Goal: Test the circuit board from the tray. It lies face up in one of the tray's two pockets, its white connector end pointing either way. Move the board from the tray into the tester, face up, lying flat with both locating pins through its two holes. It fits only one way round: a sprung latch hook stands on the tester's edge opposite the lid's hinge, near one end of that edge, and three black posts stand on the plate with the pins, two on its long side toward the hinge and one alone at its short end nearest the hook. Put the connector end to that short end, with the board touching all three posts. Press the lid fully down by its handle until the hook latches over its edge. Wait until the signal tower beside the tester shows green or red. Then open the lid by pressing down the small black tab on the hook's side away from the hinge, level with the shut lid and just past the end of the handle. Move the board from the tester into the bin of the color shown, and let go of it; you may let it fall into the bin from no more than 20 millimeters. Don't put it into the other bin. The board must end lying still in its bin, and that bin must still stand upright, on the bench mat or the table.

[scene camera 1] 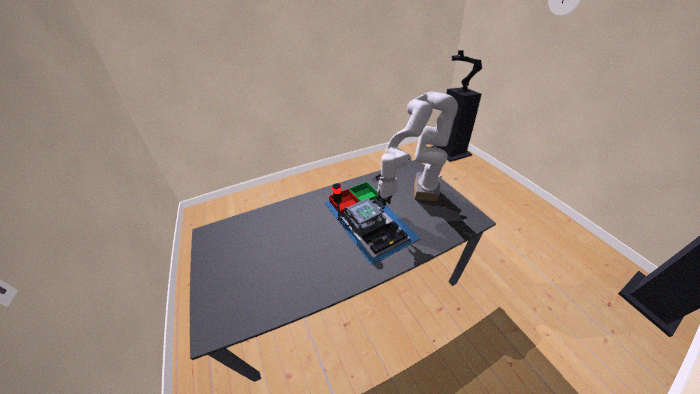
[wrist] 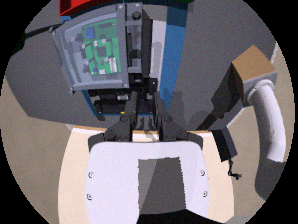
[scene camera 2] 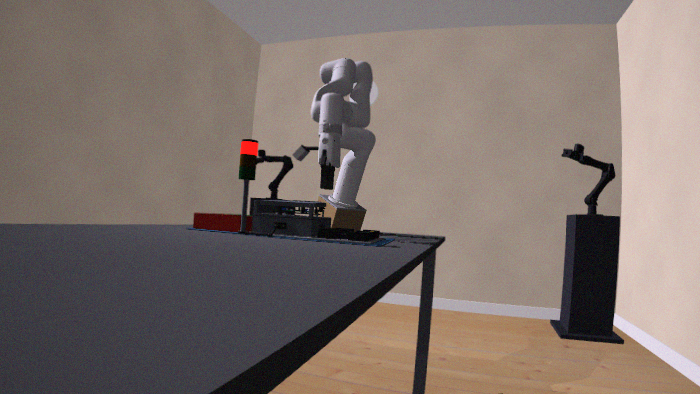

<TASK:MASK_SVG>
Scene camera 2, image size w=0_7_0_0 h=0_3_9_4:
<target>my gripper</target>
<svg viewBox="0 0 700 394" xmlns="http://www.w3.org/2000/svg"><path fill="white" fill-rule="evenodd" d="M322 132L319 133L319 147L305 147L301 145L293 156L296 160L302 161L310 152L309 150L319 150L318 163L322 169L320 188L333 190L335 167L340 167L340 138L342 138L342 135Z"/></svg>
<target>red bin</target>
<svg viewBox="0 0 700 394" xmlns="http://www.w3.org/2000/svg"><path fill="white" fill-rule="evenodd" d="M247 216L246 231L252 231L252 216ZM194 213L193 228L238 232L241 229L241 215Z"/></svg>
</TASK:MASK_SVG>
